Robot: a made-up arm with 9 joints. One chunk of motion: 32 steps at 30 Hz.
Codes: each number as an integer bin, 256 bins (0 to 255) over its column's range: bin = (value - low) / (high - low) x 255, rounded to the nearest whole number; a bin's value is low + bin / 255 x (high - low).
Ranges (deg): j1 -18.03..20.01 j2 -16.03..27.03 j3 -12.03..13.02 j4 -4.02..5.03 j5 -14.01..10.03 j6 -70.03..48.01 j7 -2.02..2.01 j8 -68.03..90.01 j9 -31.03..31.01
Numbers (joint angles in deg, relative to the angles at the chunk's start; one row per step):
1: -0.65 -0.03 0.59 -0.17 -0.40 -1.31 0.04 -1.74 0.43
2: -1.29 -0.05 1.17 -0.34 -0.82 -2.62 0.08 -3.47 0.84
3: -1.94 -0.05 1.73 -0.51 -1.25 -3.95 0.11 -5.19 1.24
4: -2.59 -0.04 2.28 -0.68 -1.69 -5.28 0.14 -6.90 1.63
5: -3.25 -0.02 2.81 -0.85 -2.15 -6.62 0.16 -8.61 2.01
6: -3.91 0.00 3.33 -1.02 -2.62 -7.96 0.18 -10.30 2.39
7: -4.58 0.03 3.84 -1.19 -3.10 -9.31 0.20 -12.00 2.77
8: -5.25 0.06 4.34 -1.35 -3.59 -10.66 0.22 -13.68 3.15
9: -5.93 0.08 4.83 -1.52 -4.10 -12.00 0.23 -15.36 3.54
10: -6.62 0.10 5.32 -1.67 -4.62 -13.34 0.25 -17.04 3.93
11: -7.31 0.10 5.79 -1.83 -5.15 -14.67 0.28 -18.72 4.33
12: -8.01 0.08 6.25 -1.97 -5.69 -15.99 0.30 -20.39 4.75
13: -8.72 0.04 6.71 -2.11 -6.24 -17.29 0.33 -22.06 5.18
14: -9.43 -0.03 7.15 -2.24 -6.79 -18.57 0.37 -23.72 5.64
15: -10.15 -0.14 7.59 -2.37 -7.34 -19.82 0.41 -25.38 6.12
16: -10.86 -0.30 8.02 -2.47 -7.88 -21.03 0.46 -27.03 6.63
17: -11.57 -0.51 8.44 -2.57 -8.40 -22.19 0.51 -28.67 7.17
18: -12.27 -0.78 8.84 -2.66 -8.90 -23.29 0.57 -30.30 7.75
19: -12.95 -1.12 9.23 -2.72 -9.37 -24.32 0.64 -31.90 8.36
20: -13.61 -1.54 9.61 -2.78 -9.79 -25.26 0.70 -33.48 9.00
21: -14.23 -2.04 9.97 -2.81 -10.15 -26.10 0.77 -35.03 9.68
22: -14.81 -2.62 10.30 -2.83 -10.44 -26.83 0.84 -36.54 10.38
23: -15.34 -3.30 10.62 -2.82 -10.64 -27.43 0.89 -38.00 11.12
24: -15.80 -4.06 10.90 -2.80 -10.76 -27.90 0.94 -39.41 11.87
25: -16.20 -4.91 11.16 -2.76 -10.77 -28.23 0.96 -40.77 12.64
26: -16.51 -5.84 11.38 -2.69 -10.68 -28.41 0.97 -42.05 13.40
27: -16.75 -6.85 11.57 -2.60 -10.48 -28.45 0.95 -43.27 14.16
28: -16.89 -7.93 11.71 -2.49 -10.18 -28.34 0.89 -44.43 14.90
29: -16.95 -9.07 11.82 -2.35 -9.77 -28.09 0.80 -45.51 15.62
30: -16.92 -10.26 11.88 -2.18 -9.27 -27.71 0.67 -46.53 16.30
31: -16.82 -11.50 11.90 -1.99 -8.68 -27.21 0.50 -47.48 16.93
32: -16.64 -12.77 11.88 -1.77 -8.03 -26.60 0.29 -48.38 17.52
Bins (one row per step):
1: 117 95 128 108 144 148 130 107 129
2: 112 95 134 104 140 146 133 104 131
3: 108 95 140 99 135 143 135 101 133
4: 104 95 146 94 131 140 137 99 134
5: 99 95 151 89 126 137 138 96 136
6: 95 95 156 85 121 134 139 93 137
7: 90 95 162 80 116 131 140 90 139
8: 86 95 167 75 111 128 142 88 140
9: 81 95 172 70 105 125 142 85 142
10: 76 96 177 66 100 122 144 82 144
11: 72 96 181 62 94 120 146 80 145
12: 67 95 186 58 88 117 147 77 147
13: 62 95 191 54 82 114 149 74 149
14: 58 95 195 50 77 111 151 71 151
15: 53 94 200 46 71 108 154 69 153
16: 48 93 204 44 65 106 157 66 155
17: 43 92 208 41 60 103 160 64 157
18: 39 90 212 38 54 101 164 61 159
19: 34 88 216 37 49 99 168 58 162
20: 30 86 220 35 45 97 172 56 165
21: 25 83 224 34 41 95 177 53 167
22: 22 79 227 34 38 93 181 51 170
23: 18 75 231 34 36 92 184 48 173
24: 15 71 233 34 34 91 187 46 176
25: 12 66 236 36 34 90 189 44 179
26: 10 60 238 37 35 90 189 42 183
27: 9 54 240 40 37 90 188 40 186
28: 8 48 242 43 41 90 184 38 189
29: 7 41 243 47 45 91 178 36 192
30: 7 34 243 52 50 91 170 35 195
31: 8 27 244 57 57 93 159 33 197
32: 9 19 243 63 63 94 146 32 200

